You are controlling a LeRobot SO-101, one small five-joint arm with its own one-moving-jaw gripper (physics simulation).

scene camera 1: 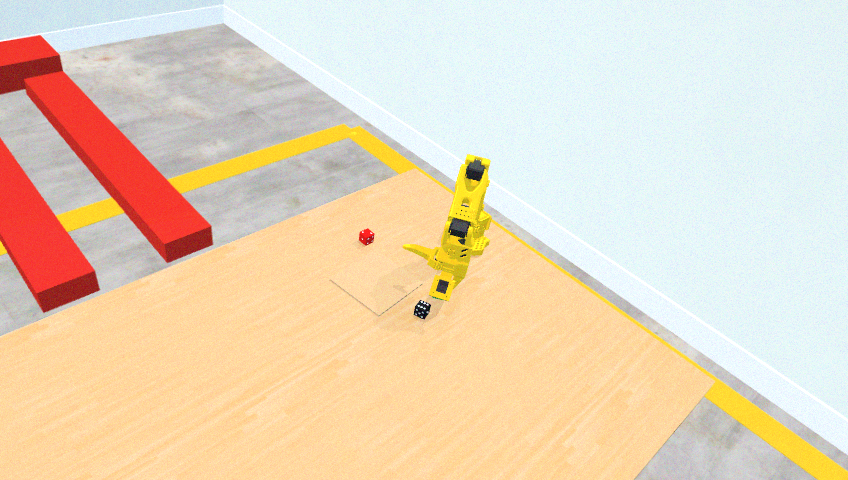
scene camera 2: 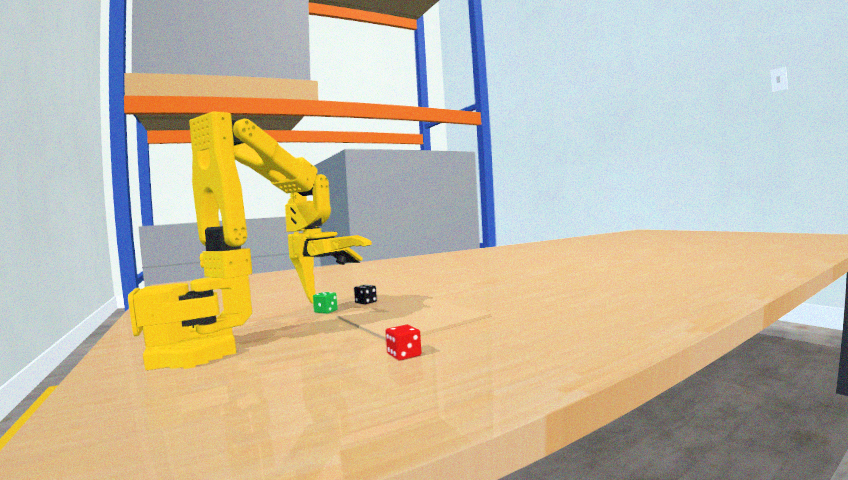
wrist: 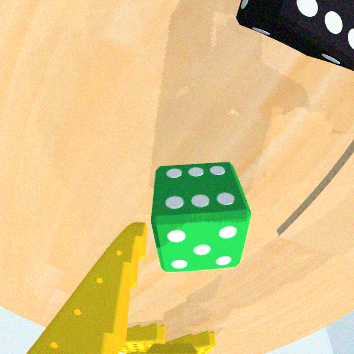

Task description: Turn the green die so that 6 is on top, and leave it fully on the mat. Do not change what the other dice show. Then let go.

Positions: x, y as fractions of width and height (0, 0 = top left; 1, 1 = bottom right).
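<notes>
A wood-coloured mat (scene camera 2: 0.50, 0.66) is part of the robot's scene, along with a red die (scene camera 2: 0.48, 0.71) and a green die (wrist: 0.56, 0.61). In the wrist view, the red die is out of frame.
</notes>
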